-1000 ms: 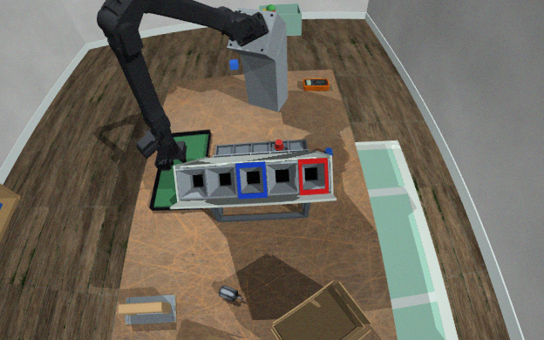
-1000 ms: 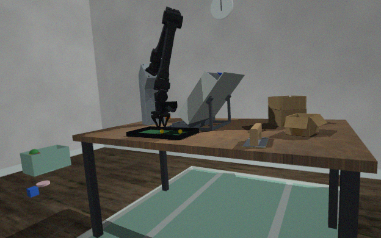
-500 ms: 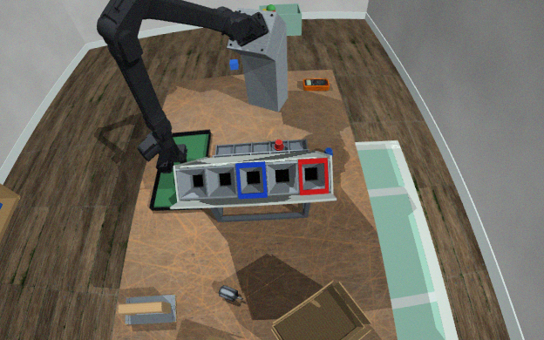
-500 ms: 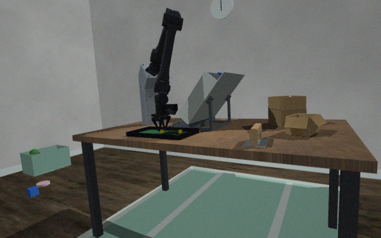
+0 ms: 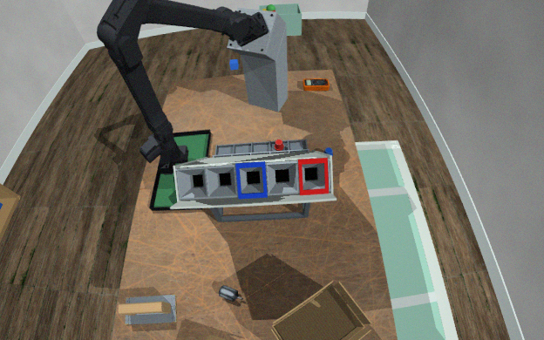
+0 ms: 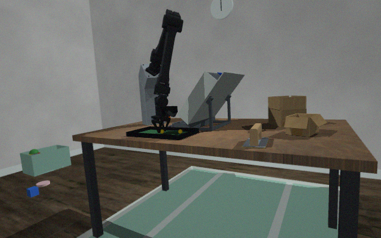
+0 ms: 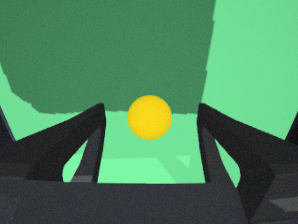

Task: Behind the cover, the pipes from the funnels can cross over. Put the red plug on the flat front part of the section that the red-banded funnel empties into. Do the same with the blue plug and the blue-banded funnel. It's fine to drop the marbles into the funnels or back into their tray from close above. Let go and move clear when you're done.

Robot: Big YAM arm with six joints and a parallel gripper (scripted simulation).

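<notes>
Right now the green marble tray is 1 cm below my hand. Round my hand: small tool 55 cm ahead, 5 cm to the left, 1 cm below; cover 22 cm ahead, 27 cm to the left, 19 cm above; red plug 7 cm ahead, 41 cm to the left.
</notes>
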